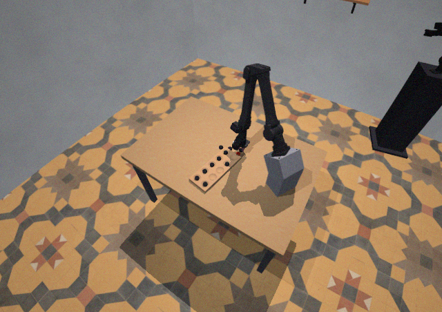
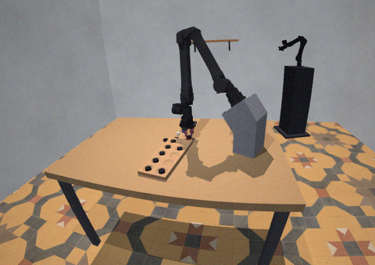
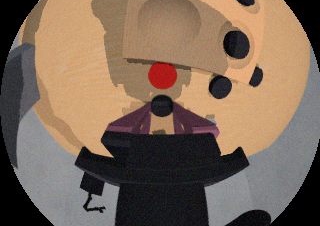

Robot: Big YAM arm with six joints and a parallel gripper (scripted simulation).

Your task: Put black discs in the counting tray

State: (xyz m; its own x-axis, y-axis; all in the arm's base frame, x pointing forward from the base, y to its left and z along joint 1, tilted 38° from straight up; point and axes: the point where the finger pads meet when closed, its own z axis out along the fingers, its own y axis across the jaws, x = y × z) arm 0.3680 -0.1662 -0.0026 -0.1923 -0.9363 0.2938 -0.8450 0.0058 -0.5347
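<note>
My gripper is now 4 cm to the right of the red disc, 1 cm short of it and 1 cm above it. Also, from my hand: small white piece (7 cm ahead, 6 cm to the right); blue disc (10 cm to the right, 3 cm ahead, 1 cm below); red cube (9 cm to the right, 2 cm behind).
</note>
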